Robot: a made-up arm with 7 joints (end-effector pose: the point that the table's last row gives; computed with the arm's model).
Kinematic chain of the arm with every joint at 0, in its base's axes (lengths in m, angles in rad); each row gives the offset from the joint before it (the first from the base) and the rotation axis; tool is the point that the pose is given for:
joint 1: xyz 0 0 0.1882 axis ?
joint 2: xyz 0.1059 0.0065 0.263 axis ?
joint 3: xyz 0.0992 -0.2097 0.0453 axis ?
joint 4: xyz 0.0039 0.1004 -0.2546 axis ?
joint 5: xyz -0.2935 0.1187 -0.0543 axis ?
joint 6: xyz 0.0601 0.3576 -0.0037 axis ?
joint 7: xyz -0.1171 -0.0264 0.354 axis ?
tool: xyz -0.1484 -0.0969 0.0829
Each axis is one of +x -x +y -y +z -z.
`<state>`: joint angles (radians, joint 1 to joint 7).
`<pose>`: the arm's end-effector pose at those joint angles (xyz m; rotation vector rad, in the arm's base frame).
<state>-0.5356 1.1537 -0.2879 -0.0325 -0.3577 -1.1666 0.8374</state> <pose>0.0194 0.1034 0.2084 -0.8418 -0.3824 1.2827</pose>
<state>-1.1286 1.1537 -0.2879 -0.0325 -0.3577 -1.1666 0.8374</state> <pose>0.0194 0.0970 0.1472 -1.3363 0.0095 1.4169</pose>
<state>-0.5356 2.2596 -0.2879 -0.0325 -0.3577 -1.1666 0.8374</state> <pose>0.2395 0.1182 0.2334 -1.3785 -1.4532 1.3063</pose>
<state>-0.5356 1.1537 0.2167 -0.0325 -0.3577 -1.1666 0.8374</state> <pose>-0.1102 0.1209 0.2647 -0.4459 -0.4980 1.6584</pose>
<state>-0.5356 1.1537 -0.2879 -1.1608 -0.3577 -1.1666 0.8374</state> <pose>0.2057 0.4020 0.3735 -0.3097 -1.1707 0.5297</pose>
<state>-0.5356 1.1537 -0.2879 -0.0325 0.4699 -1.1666 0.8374</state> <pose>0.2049 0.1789 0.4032 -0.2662 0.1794 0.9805</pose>
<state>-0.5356 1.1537 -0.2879 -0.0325 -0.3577 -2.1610 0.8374</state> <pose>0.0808 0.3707 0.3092 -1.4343 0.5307 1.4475</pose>
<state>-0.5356 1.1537 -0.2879 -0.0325 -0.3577 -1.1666 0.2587</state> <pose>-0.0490 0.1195 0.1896 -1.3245 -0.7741 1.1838</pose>
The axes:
joint 1: +x
joint 2: -y
joint 3: +x
joint 4: +z
joint 5: +y
joint 6: -z
joint 7: +x

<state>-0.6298 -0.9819 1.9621 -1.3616 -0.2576 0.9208 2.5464</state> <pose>1.0825 -0.2368 0.4694 0.2350 2.1232 2.1406</pose>
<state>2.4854 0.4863 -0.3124 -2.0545 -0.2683 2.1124 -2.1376</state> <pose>0.6657 -0.2867 -0.5896 -0.4265 -1.5931 -1.0015</pose>
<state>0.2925 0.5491 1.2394 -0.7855 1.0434 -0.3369 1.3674</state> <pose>0.0697 -0.2381 0.8510 -2.7749 -1.1960 -0.2646</pose>
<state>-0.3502 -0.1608 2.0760 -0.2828 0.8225 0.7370 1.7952</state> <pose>0.2432 -0.1985 1.2655 -2.2885 -1.0200 1.5284</pose>
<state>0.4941 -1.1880 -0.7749 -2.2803 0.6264 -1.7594 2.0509</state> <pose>0.1267 -0.3107 -0.0293 2.0470 0.4637 -0.7913</pose>
